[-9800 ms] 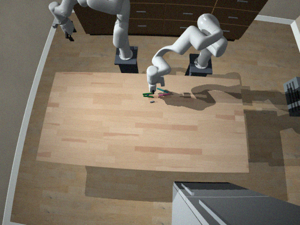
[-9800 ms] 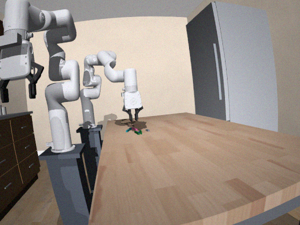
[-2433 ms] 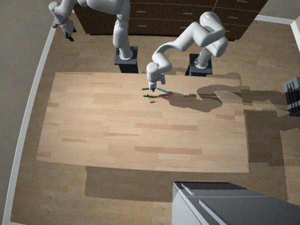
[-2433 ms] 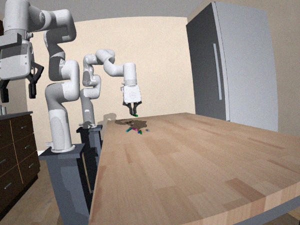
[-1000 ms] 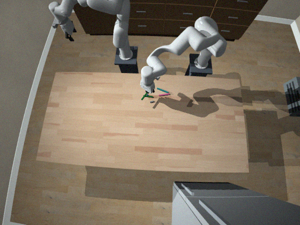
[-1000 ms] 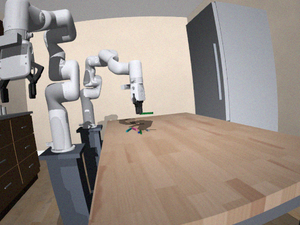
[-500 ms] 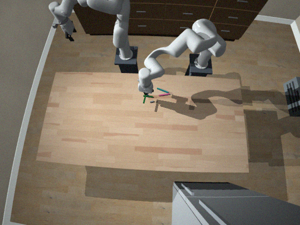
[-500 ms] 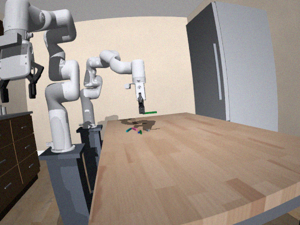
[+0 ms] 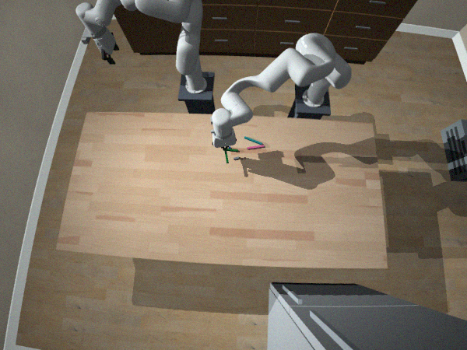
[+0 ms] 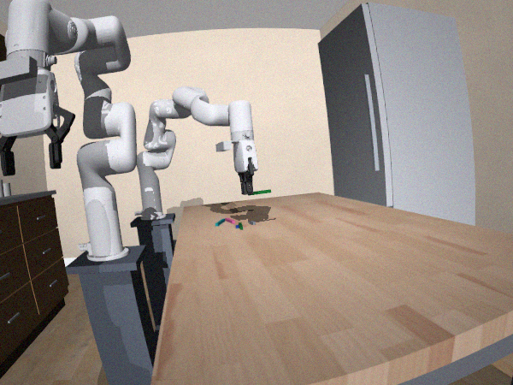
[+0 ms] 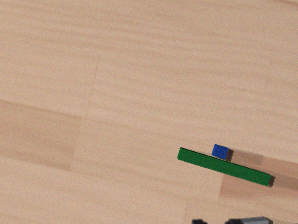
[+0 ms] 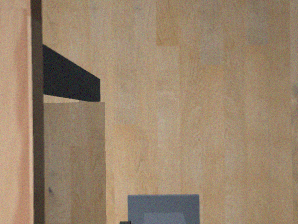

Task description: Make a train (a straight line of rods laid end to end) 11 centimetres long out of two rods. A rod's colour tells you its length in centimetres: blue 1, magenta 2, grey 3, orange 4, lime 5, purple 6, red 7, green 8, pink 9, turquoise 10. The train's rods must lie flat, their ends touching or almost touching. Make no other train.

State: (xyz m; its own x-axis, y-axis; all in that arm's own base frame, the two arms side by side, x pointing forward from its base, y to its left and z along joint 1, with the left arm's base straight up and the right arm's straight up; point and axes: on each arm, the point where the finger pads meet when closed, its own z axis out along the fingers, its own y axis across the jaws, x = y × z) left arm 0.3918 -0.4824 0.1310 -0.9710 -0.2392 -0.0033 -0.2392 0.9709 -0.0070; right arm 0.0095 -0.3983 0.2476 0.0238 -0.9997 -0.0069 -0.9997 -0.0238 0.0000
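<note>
The short grey rod lies 10 mm ahead of my left hand, 60 mm to the left of it and 130 mm below it. Also, from my left hand: small blue rod (40 mm behind, 20 mm to the left, 130 mm below); then pink rod (60 mm behind, 150 mm to the left, 130 mm below); then turquoise rod (100 mm behind, 140 mm to the left, 130 mm below).
</note>
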